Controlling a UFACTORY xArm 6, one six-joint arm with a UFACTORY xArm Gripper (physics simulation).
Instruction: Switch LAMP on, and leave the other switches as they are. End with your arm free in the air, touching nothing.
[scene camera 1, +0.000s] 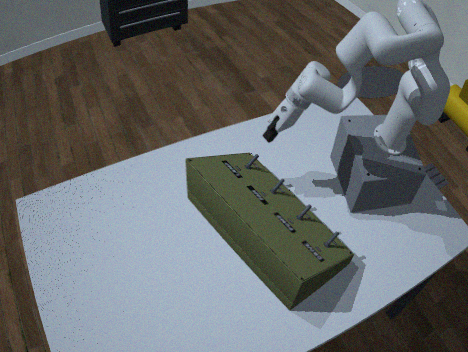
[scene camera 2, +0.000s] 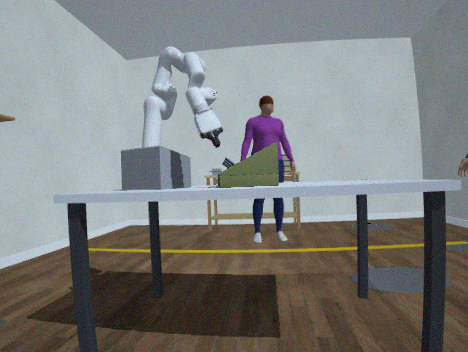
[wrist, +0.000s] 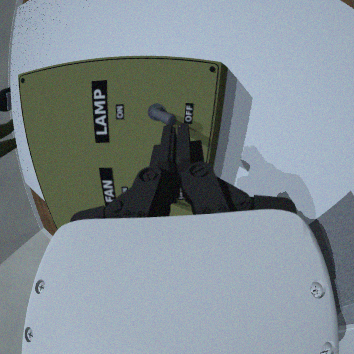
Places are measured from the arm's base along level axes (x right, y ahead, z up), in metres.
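Pixels of known places: gripper, fingertip midpoint: (scene camera 1: 266, 138) (scene camera 2: 218, 146) (wrist: 178, 142); arm's base at its link origin: (scene camera 1: 389, 139) (scene camera 2: 150, 153) (wrist: 347, 330).
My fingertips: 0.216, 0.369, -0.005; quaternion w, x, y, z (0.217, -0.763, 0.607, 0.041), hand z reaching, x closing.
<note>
Ahead of a thing's pixels: the offset from my fingertips to its top centre, as dx, dy, dz. "spot": to the spot under its first point.
The olive sloped switch box (scene camera 1: 225, 187) (scene camera 2: 260, 170) (wrist: 60, 115) stands on the white table (scene camera 1: 110, 250) (scene camera 2: 350, 188). Its LAMP lever @[-0.002, +0.047, -0.050] (scene camera 1: 252, 161) (wrist: 162, 114) is at the end of the row and leans toward the OFF label @[spot: -0.002, +0.029, -0.105] (wrist: 188, 113) in the wrist view. The FAN lever @[-0.122, +0.039, -0.050] (scene camera 1: 278, 186) is beside it, hidden behind the gripper in the wrist view. My gripper (scene camera 1: 270, 138) (scene camera 2: 217, 145) (wrist: 178, 142) is shut and empty. It hangs above the box's LAMP end; in the wrist view its tips appear close to the LAMP lever's tip, with a gap to the box in scene camera 2.
Two more levers (scene camera 1: 304, 212) (scene camera 1: 332, 239) stand farther along the box. The grey arm pedestal (scene camera 1: 385, 187) (scene camera 2: 140, 170) is on the table, on the levers' side of the box. A person in purple (scene camera 2: 266, 135) stands behind the table. A dark cabinet (scene camera 1: 145, 17) stands by the wall.
</note>
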